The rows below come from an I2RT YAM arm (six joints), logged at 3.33 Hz.
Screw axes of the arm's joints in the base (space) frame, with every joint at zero. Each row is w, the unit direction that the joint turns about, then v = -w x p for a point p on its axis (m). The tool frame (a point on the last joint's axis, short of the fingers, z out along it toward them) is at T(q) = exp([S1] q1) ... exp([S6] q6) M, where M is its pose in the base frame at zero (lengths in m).
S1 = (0, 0, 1, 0, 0, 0)
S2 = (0, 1, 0, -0.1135, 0, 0.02)
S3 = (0, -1, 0, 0.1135, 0, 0.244)
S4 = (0, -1, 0, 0.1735, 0, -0.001)
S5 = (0, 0, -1, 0, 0.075, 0)
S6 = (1, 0, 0, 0, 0.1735, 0)
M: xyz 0.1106 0 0.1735 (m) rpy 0 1.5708 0 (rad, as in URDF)
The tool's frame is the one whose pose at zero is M.
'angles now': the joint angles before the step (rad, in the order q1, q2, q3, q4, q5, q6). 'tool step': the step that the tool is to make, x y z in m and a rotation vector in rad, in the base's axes. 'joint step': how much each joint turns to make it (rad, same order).
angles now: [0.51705 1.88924 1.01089 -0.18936 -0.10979 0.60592]
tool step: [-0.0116 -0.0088 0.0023 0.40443 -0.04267 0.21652]
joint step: [-0.04710 -0.06057 -0.16368 0.32916 -0.42547 -0.02119]
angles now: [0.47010 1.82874 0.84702 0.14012 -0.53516 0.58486]
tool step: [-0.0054 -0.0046 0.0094 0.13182 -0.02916 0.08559]
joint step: [-0.01772 -0.03978 -0.04673 0.09134 -0.14729 -0.00096]
